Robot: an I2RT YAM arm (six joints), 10 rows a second.
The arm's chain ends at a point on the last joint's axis. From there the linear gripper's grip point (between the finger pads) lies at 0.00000 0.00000 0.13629 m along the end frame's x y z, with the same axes.
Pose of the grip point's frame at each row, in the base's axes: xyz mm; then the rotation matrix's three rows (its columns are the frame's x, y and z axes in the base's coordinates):
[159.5, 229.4, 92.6], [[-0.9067, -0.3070, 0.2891], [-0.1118, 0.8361, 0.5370], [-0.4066, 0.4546, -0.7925]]
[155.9, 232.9, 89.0], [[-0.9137, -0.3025, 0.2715], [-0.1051, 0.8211, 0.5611], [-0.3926, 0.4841, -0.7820]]
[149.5, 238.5, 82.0], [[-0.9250, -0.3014, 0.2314], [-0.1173, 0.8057, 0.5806], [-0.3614, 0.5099, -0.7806]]
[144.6, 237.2, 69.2], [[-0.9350, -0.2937, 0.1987], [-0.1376, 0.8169, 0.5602], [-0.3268, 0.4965, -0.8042]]
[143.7, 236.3, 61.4], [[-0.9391, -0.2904, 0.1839], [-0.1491, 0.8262, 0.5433], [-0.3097, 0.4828, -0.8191]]
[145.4, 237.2, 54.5], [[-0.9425, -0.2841, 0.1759], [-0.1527, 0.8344, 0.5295], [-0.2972, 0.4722, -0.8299]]
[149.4, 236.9, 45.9], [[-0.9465, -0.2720, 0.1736], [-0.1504, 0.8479, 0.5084], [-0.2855, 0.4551, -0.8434]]
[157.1, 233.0, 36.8], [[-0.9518, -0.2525, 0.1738], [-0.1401, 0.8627, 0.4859], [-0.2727, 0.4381, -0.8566]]
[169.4, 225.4, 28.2], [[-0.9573, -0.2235, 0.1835], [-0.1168, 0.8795, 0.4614], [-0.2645, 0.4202, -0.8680]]
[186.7, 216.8, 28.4], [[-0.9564, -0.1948, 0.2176], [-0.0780, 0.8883, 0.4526], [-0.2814, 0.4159, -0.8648]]
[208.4, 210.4, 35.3], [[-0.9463, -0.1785, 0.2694], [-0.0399, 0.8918, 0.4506], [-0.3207, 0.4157, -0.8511]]
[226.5, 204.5, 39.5], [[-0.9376, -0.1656, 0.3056], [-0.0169, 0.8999, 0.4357], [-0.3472, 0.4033, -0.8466]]
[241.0, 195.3, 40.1], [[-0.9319, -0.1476, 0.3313], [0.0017, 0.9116, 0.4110], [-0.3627, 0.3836, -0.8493]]
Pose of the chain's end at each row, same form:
[120.1, 156.2, 200.6], [[-0.9067, -0.3070, 0.2891], [-0.1118, 0.8361, 0.5370], [-0.4066, 0.4546, -0.7925]]
[118.9, 156.4, 195.6], [[-0.9137, -0.3025, 0.2715], [-0.1051, 0.8211, 0.5611], [-0.3926, 0.4841, -0.7820]]
[118.0, 159.4, 188.4], [[-0.9250, -0.3014, 0.2314], [-0.1173, 0.8057, 0.5806], [-0.3614, 0.5099, -0.7806]]
[117.5, 160.9, 178.8], [[-0.9350, -0.2937, 0.1987], [-0.1376, 0.8169, 0.5602], [-0.3268, 0.4965, -0.8042]]
[118.6, 162.3, 173.0], [[-0.9391, -0.2904, 0.1839], [-0.1491, 0.8262, 0.5433], [-0.3097, 0.4828, -0.8191]]
[121.4, 165.0, 167.6], [[-0.9425, -0.2841, 0.1759], [-0.1527, 0.8344, 0.5295], [-0.2972, 0.4722, -0.8299]]
[125.7, 167.6, 160.8], [[-0.9465, -0.2720, 0.1736], [-0.1504, 0.8479, 0.5084], [-0.2855, 0.4551, -0.8434]]
[133.4, 166.8, 153.5], [[-0.9518, -0.2525, 0.1738], [-0.1401, 0.8627, 0.4859], [-0.2727, 0.4381, -0.8566]]
[144.4, 162.5, 146.5], [[-0.9573, -0.2235, 0.1835], [-0.1168, 0.8795, 0.4614], [-0.2645, 0.4202, -0.8680]]
[157.0, 155.1, 146.3], [[-0.9564, -0.1948, 0.2176], [-0.0780, 0.8883, 0.4526], [-0.2814, 0.4159, -0.8648]]
[171.7, 149.0, 151.3], [[-0.9463, -0.1785, 0.2694], [-0.0399, 0.8918, 0.4506], [-0.3207, 0.4157, -0.8511]]
[184.8, 145.1, 154.9], [[-0.9376, -0.1656, 0.3056], [-0.0169, 0.8999, 0.4357], [-0.3472, 0.4033, -0.8466]]
[195.8, 139.3, 155.9], [[-0.9319, -0.1476, 0.3313], [0.0017, 0.9116, 0.4110], [-0.3627, 0.3836, -0.8493]]

